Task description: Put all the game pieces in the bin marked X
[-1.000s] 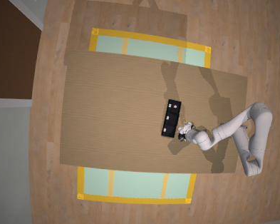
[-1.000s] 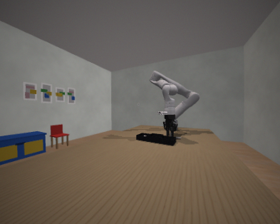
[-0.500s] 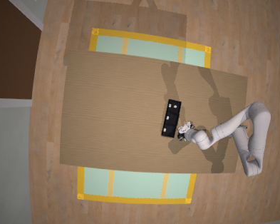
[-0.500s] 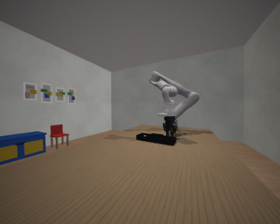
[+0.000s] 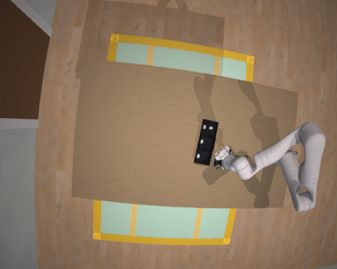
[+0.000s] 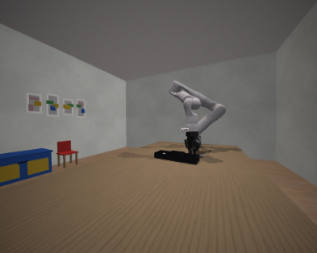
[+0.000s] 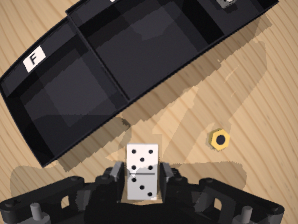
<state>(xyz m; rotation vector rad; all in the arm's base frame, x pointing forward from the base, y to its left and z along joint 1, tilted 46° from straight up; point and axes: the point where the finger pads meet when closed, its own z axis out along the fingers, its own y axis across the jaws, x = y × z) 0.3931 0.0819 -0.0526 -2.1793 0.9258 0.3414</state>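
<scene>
The white die is 17 cm to the right of my hand, 6 cm ahead of it and 1 cm below it. Round my hand: grey screw: 5 cm to the left, 3 cm behind, 2 cm below; then black piece: 7 cm behind, 2 cm below, 1 cm to the left; then white domino: 2 cm below.
</scene>
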